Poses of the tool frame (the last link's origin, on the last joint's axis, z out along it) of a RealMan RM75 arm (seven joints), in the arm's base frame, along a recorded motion.
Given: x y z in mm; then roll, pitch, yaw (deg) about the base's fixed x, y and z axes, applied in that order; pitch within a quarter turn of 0, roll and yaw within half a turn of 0.
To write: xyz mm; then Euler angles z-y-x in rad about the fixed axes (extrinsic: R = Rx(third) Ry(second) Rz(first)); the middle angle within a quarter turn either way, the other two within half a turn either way. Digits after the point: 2 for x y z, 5 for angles.
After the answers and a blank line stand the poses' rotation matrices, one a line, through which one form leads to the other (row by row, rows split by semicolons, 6 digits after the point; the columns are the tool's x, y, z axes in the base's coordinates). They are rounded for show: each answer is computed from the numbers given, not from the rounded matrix.
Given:
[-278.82 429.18 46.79 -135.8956 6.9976 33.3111]
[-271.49 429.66 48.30 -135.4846 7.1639 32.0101]
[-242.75 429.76 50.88 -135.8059 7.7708 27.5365]
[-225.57 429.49 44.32 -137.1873 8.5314 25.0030]
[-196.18 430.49 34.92 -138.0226 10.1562 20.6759]
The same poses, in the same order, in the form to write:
[-278.82 429.18 46.79 -0.37186 -0.47274 -2.49896]
[-271.49 429.66 48.30 -0.34656 -0.46345 -2.48312]
[-242.75 429.76 50.88 -0.27501 -0.42052 -2.46259]
[-225.57 429.49 44.32 -0.23932 -0.39616 -2.47570]
[-196.18 430.49 34.92 -0.16373 -0.36698 -2.47182]

0.829476 0.323497 -0.455323; 0.545094 -0.646659 0.533578; -0.121828 -0.690784 -0.712724
0.841335 0.303833 -0.447036; 0.525931 -0.650990 0.547366; -0.124708 -0.695628 -0.707495
0.878574 0.247894 -0.408236; 0.458068 -0.679335 0.573304; -0.135211 -0.690690 -0.710398
0.896257 0.218687 -0.385874; 0.417989 -0.707446 0.569918; -0.148351 -0.672084 -0.725462
0.920933 0.152142 -0.358798; 0.347549 -0.737169 0.579475; -0.176332 -0.658357 -0.731760

